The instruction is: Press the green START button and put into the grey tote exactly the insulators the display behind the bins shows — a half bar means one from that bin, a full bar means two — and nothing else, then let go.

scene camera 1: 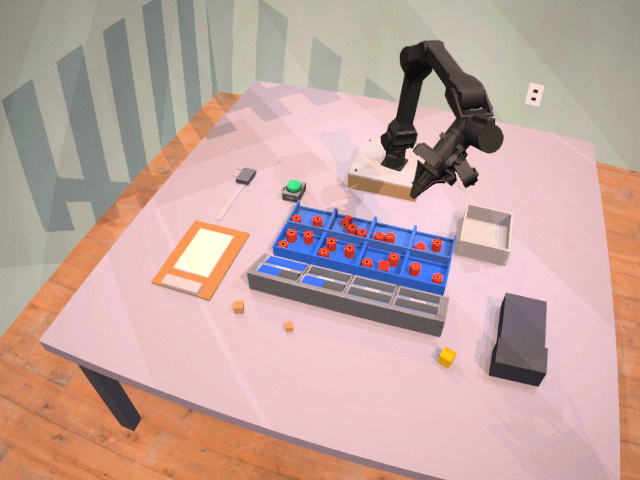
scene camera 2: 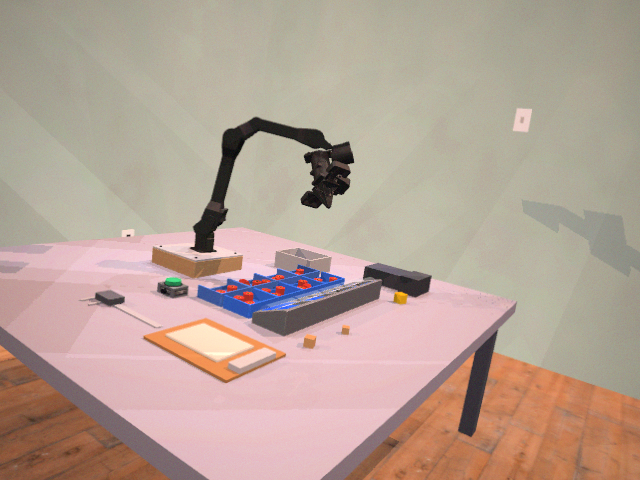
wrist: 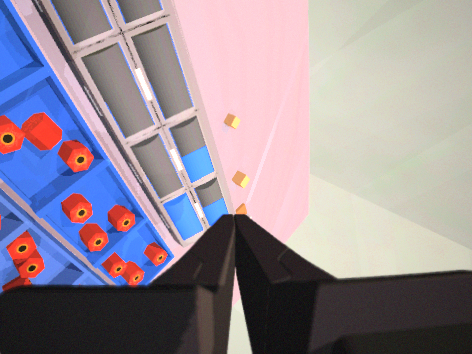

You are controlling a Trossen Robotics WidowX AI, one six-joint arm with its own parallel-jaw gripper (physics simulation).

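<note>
My gripper is shut and empty, raised between the arm's base and the grey tote. The grey tote shows no insulator in scene camera 1. Blue bins in two rows of four hold red insulators. The display shows, in its leftmost column in scene camera 1, a full blue bar above a half bar. The second column has a half bar in its lower cell; other cells are grey. The green START button stands left of the bins.
An orange clipboard and a dark plug lie left. Small orange cubes and a yellow cube lie beyond the display. A dark box stands right.
</note>
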